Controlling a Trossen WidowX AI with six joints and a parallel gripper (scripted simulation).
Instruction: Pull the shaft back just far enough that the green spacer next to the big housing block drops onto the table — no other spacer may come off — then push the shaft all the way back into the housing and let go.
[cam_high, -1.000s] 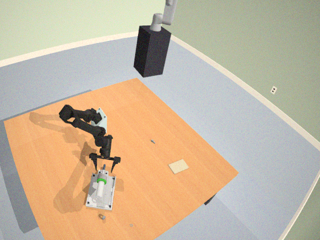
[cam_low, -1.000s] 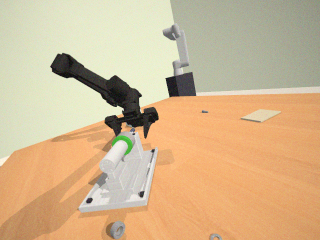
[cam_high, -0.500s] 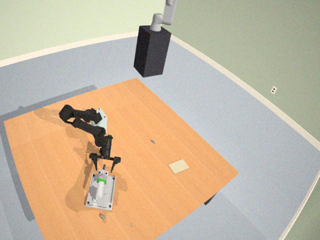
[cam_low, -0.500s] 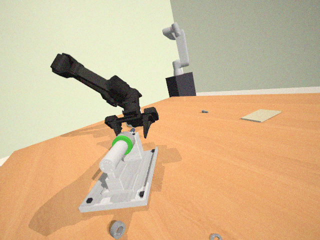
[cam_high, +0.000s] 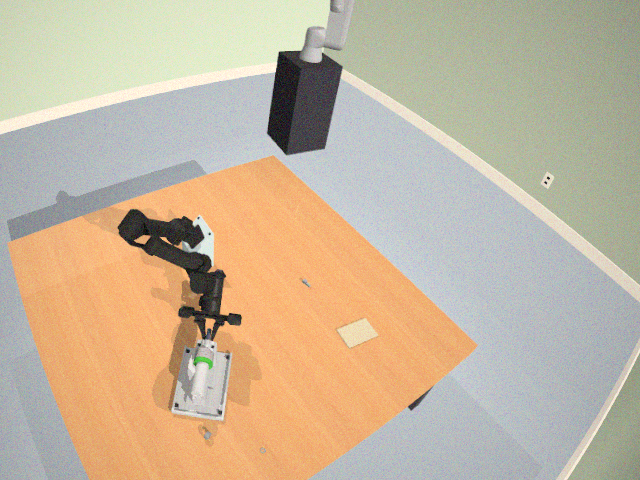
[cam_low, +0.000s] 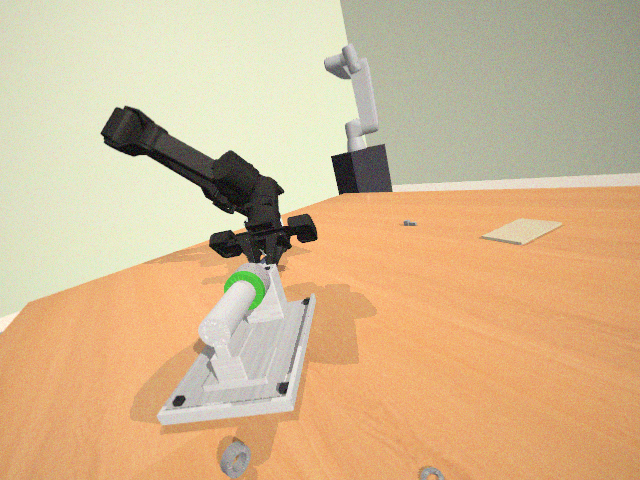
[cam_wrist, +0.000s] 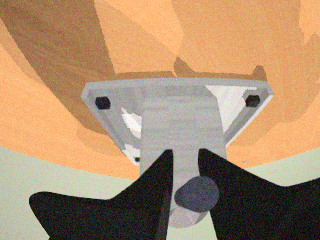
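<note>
The shaft is 50 mm ahead of my gripper tip, 30 mm to the right of it and 20 mm above it. The rest, counted from my gripper tip: grey bolt 140 mm behind, 430 mm to the left, 50 mm below; green spacer 70 mm ahead, 40 mm to the right, 20 mm above; flat beige tile 120 mm ahead, 480 mm to the left, 50 mm below.
</note>
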